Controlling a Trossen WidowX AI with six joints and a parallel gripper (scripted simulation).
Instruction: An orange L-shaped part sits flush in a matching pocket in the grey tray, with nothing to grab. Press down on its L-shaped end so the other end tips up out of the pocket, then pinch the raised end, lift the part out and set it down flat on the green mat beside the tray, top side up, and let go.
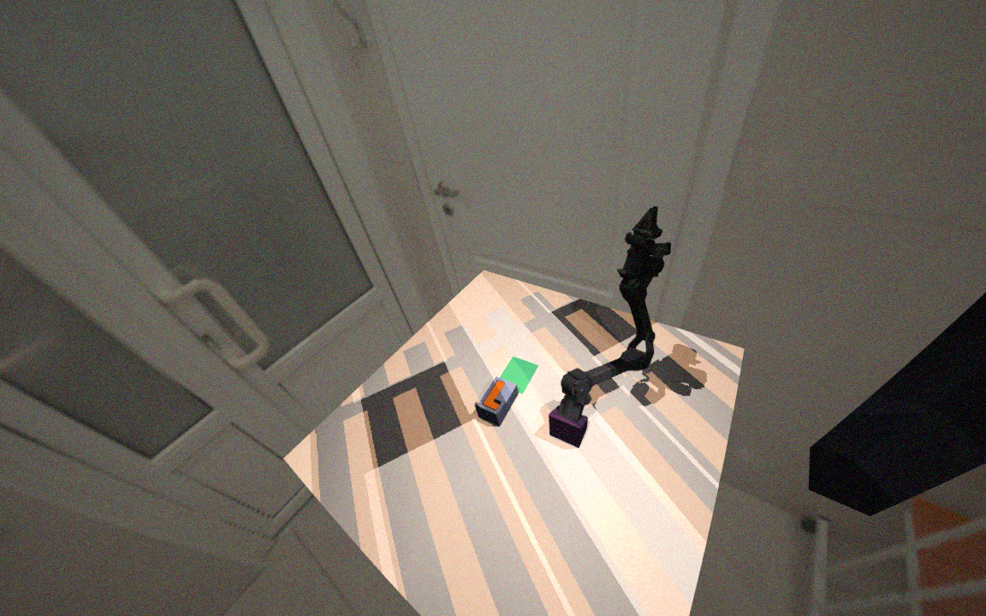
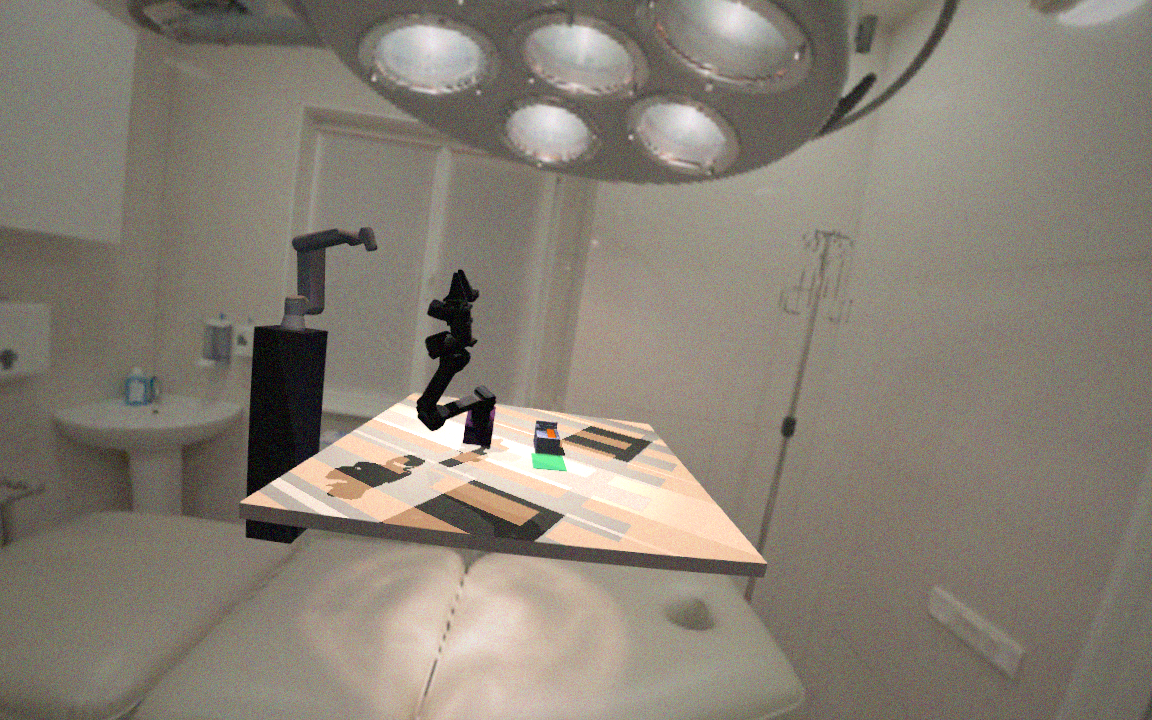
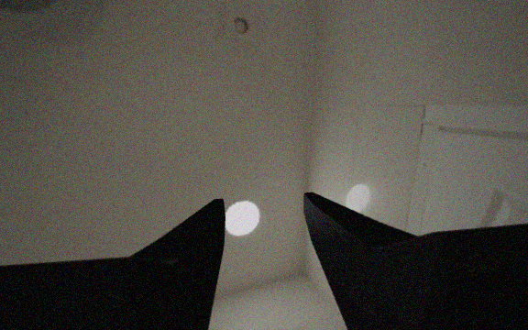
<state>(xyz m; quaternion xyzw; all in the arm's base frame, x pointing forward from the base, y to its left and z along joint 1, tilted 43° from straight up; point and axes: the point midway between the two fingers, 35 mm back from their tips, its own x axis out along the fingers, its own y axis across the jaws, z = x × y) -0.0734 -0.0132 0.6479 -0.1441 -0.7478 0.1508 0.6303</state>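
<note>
The orange L-shaped part is 570 mm below my gripper tip, 500 mm to the left of it and 310 mm ahead of it. From my gripper tip the other things lie so: green mat: 630 mm below, 340 mm to the left, 330 mm ahead.
</note>
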